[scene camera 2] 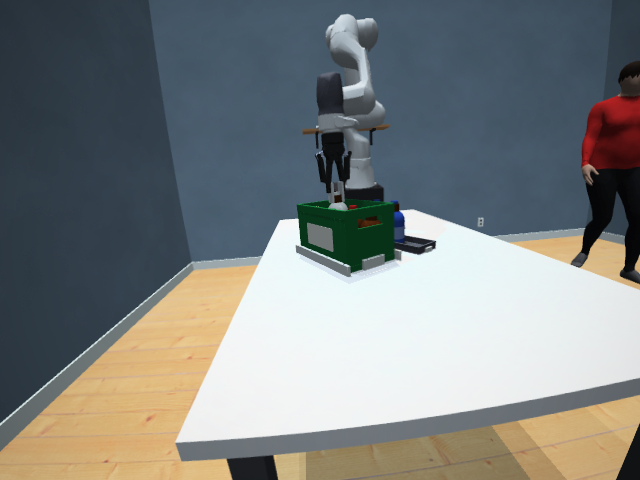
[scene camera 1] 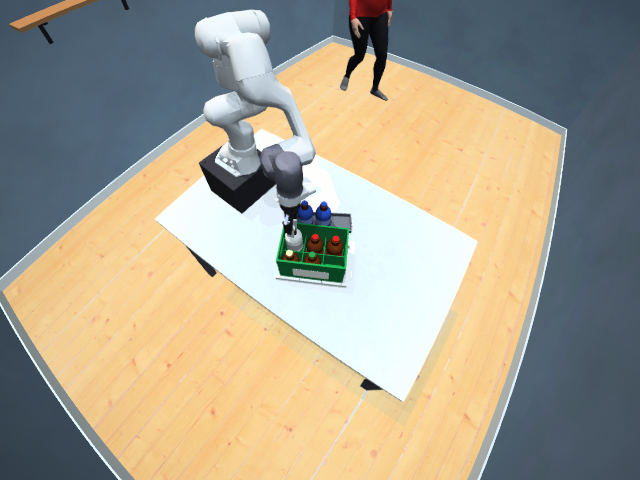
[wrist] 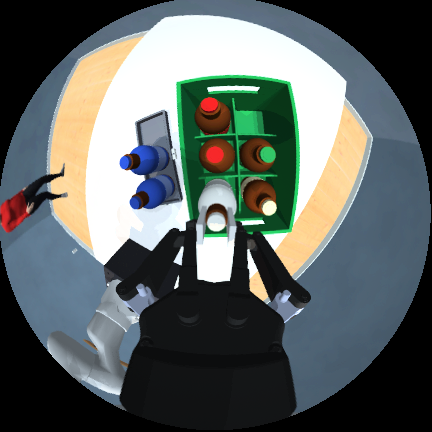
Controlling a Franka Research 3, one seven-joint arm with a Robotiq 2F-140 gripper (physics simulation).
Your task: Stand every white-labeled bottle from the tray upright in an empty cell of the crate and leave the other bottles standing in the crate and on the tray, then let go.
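Observation:
The white-labeled bottle [scene camera 1: 294,240] [scene camera 2: 338,206] [wrist: 218,195] is upright, its body partly inside the green crate [scene camera 1: 336,273] [scene camera 2: 369,245] [wrist: 295,150]. It is at the near-left corner cell in the wrist view, higher than the crate's other bottles. My gripper [scene camera 1: 292,229] [scene camera 2: 337,193] [wrist: 216,214] is shut on its neck. The bottle's base is hidden. Two red-capped bottles [wrist: 212,116] [wrist: 216,155], a green-capped bottle [wrist: 256,154] and a cream-capped bottle [wrist: 259,195] stand in other cells. The far-right cell [wrist: 249,122] is empty in the wrist view.
Two blue bottles [scene camera 1: 305,213] [scene camera 1: 323,213] [wrist: 145,160] [wrist: 156,193] stand on the dark tray [scene camera 1: 342,222] [scene camera 2: 418,243] [wrist: 152,126] beside the crate. Low pale rails [scene camera 2: 323,260] edge the crate's base. A person [scene camera 1: 371,31] [scene camera 2: 612,134] stands beyond the table.

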